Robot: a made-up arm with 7 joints.
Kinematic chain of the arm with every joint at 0, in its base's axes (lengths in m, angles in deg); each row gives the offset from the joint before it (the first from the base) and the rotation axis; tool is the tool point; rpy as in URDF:
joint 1: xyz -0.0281 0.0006 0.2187 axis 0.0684 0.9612 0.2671
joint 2: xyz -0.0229 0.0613 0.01 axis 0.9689 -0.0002 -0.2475
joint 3: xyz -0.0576 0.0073 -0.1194 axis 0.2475 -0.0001 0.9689
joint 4: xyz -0.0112 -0.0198 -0.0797 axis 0.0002 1 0
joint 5: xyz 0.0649 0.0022 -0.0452 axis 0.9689 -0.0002 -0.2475
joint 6: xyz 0.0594 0.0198 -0.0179 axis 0.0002 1 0
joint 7: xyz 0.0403 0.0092 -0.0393 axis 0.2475 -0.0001 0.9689
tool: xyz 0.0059 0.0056 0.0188 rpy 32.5 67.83 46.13
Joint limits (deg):
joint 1: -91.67..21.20
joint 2: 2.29..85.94
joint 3: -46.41..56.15
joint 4: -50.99..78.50
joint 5: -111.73..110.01
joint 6: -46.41..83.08
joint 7: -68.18..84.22
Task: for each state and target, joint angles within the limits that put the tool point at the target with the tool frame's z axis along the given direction. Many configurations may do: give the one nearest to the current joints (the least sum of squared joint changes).
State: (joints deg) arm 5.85 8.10 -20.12 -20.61 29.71 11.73 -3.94
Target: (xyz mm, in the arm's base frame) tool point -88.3 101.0 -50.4 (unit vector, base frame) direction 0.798 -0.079 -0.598
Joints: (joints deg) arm 21.20 20.75 -33.13 -3.13 26.33 46.71 10.43
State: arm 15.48 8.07 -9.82 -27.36 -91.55 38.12 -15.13
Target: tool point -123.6 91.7 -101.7 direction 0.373 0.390 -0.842
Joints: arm 21.20 11.47 -0.68 15.56 -88.69 20.89 7.27
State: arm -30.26 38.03 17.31 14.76 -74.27 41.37 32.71
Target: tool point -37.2 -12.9 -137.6 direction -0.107 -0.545 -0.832
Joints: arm -20.14 2.29 -35.85 45.86 -91.56 71.79 15.76
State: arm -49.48 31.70 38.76 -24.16 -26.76 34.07 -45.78
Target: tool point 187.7 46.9 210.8 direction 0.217 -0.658 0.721
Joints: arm -61.81 15.82 -0.90 -47.35 -22.21 62.56 -30.85
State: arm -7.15 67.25 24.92 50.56 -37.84 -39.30 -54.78
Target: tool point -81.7 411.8 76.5 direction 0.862 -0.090 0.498
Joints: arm 4.99 55.21 31.13 57.43 -44.99 -46.41 -58.41
